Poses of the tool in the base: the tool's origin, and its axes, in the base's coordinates. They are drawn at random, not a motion.
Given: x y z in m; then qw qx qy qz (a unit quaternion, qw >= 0).
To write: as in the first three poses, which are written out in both.
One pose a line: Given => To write
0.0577 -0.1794 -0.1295 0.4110 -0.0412 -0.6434 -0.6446 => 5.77 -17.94 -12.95 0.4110 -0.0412 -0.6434 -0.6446
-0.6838 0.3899 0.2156 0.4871 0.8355 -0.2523 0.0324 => -68.38 38.99 21.56 0.4871 0.8355 -0.2523 0.0324
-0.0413 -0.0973 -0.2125 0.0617 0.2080 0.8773 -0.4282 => -4.13 -9.73 -21.25 0.0617 0.2080 0.8773 -0.4282
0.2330 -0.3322 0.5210 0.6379 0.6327 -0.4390 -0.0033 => 23.30 -33.22 52.10 0.6379 0.6327 -0.4390 -0.0033
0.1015 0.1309 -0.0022 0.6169 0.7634 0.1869 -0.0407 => 10.15 13.09 -0.22 0.6169 0.7634 0.1869 -0.0407
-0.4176 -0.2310 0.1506 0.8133 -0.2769 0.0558 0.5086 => -41.76 -23.10 15.06 0.8133 -0.2769 0.0558 0.5086
